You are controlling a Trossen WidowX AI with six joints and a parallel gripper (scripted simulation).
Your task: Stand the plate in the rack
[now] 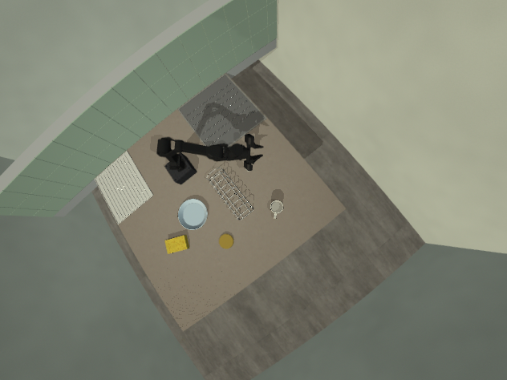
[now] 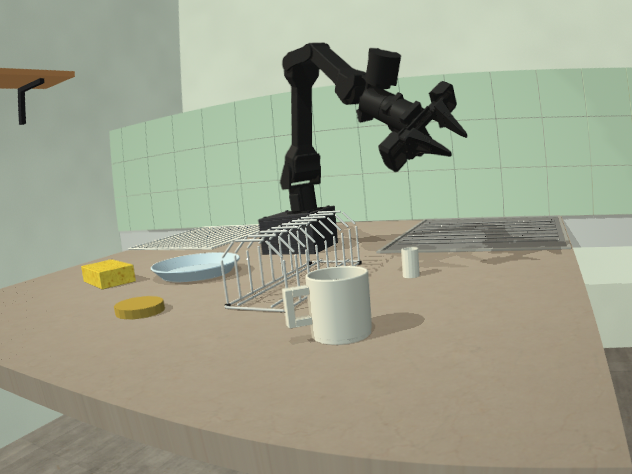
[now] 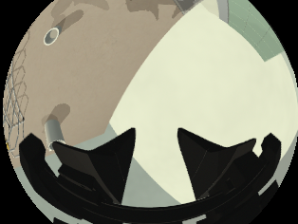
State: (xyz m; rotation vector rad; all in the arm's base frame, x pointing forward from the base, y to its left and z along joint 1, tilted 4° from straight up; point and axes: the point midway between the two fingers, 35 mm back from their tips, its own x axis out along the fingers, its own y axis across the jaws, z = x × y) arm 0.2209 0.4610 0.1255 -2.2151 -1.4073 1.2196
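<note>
The pale blue plate is 8 cm ahead of my hand, 54 cm to the right of it and 23 cm below it. From my hand the other things lie so: cream mug 30 cm ahead, 5 cm to the right, 21 cm below; grey drain grate 48 cm behind, 7 cm to the right, 24 cm below; small white cup 1 cm behind, 8 cm to the right, 23 cm below.
</note>
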